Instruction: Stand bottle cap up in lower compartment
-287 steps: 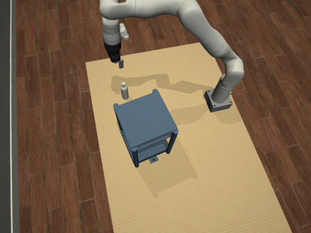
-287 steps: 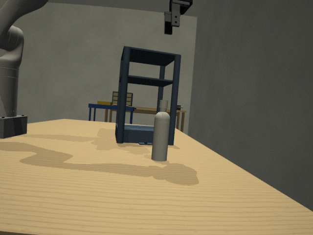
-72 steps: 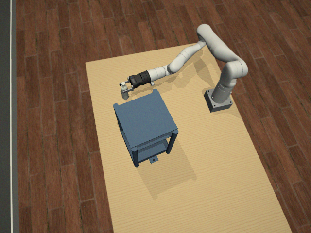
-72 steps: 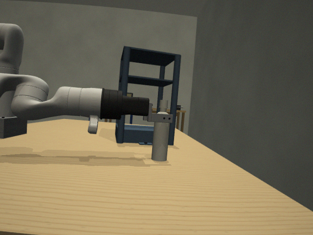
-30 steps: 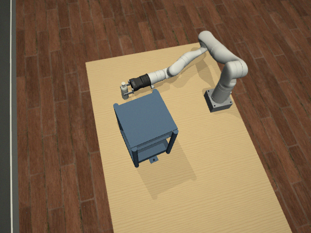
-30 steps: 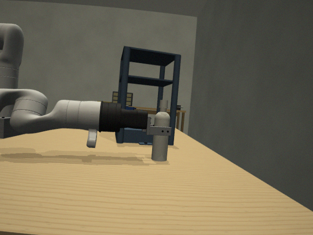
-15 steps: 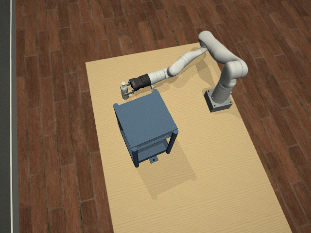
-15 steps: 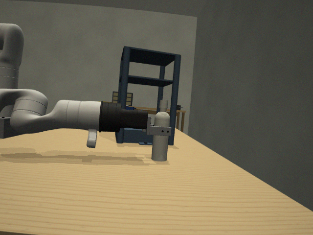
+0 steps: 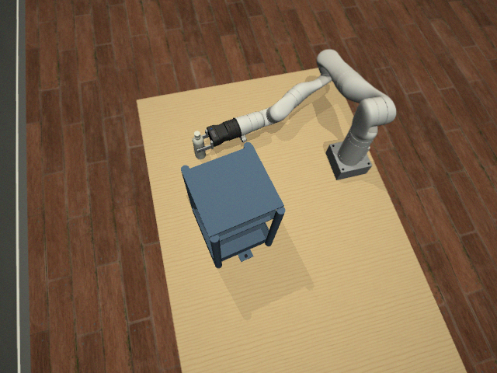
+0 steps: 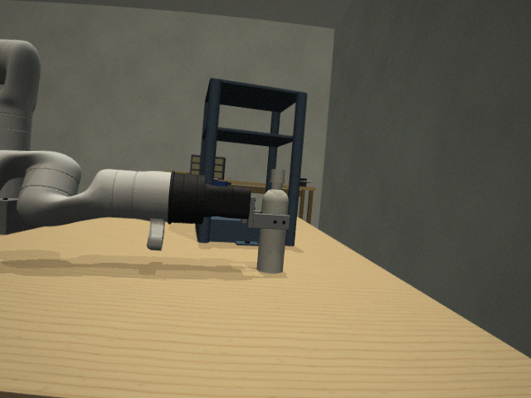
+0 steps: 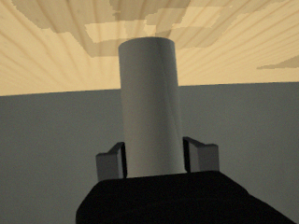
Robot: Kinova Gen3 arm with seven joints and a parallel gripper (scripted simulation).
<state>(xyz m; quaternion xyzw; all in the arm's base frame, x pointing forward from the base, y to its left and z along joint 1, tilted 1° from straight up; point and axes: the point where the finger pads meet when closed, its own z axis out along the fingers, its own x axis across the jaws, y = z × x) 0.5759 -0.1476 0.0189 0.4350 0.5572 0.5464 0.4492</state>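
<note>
Right now my hand is 20 mm below the pale bottle. Round my hand: blue shelving unit 70 mm behind, 330 mm to the left, 100 mm above.
</note>
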